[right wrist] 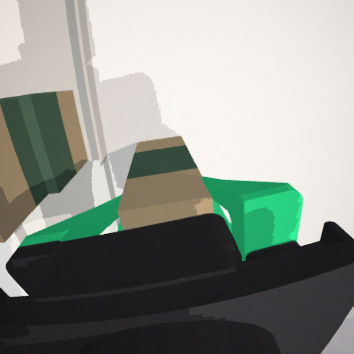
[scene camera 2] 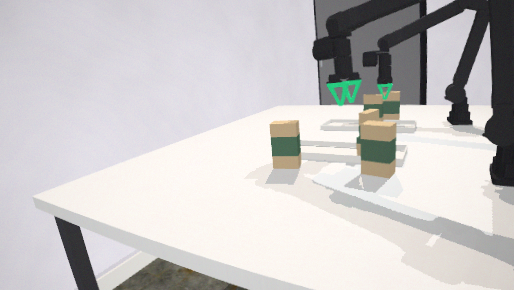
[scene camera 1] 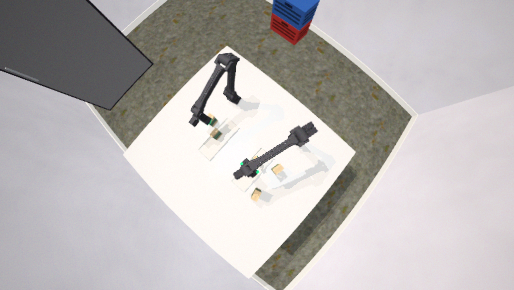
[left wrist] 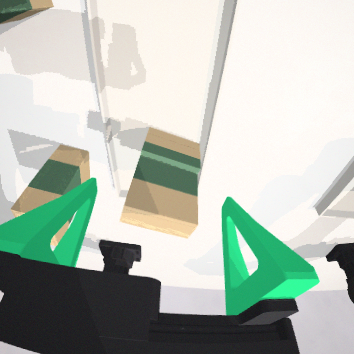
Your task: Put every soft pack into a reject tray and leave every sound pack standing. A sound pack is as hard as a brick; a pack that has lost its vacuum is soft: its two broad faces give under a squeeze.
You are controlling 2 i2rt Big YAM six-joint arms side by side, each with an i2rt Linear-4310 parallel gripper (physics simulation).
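Places are measured from the left arm's base along level axes (x ahead, y left, z up), in metres.
Pixels of known places: left gripper, fingertip midpoint: [scene camera 2: 346,104] [left wrist: 161,192]; right gripper, fingertip midpoint: [right wrist: 165,192] [scene camera 2: 384,98] [scene camera 1: 207,121]; left arm's base, link origin: [scene camera 2: 509,177] [left wrist: 121,248]; right arm's base, link origin: [scene camera 2: 459,122] [scene camera 1: 234,98] [left wrist: 347,249].
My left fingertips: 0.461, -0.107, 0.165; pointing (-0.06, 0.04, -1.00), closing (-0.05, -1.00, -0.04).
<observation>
For each thing: its top centre in the pictures, then the offset to it from my left fingertips, as dx, dy, dz. Level surfaces: height alone.
- far tray, top centre: [right wrist: 23,117] [scene camera 2: 368,122] [scene camera 1: 218,138] +0.030, -0.386, -0.143
- nearer tray, top centre: [left wrist: 157,97] [scene camera 2: 342,147] [scene camera 1: 252,169] +0.010, +0.023, -0.143
- white table, surface height: dz -0.165
Several tan packs with green bands stand upright. My right gripper [scene camera 1: 211,120] [scene camera 2: 385,92] [right wrist: 165,192] is shut on a pack [scene camera 2: 392,107] [right wrist: 162,162] beside the far tray [scene camera 2: 345,129] [right wrist: 82,75]. Another pack [scene camera 1: 215,133] [scene camera 2: 372,104] [right wrist: 35,145] stands in that tray. My left gripper [scene camera 1: 250,168] [scene camera 2: 346,101] [left wrist: 161,192] is open and empty above the table. A pack [scene camera 2: 368,120] [left wrist: 165,175] stands at the end of the nearer tray [scene camera 2: 332,157] [left wrist: 218,75]. A pack [scene camera 1: 277,169] [scene camera 2: 378,150] [left wrist: 52,175] and a pack [scene camera 1: 256,194] [scene camera 2: 285,145] [left wrist: 20,10] stand outside the trays.
The white table [scene camera 1: 170,165] [scene camera 2: 175,200] carries both arms. The left arm reaches across the nearer tray in scene camera 1. A blue crate [scene camera 1: 295,11] rests on a red crate [scene camera 1: 290,30] on the floor. A dark panel [scene camera 1: 65,50] stands beyond the table.
</observation>
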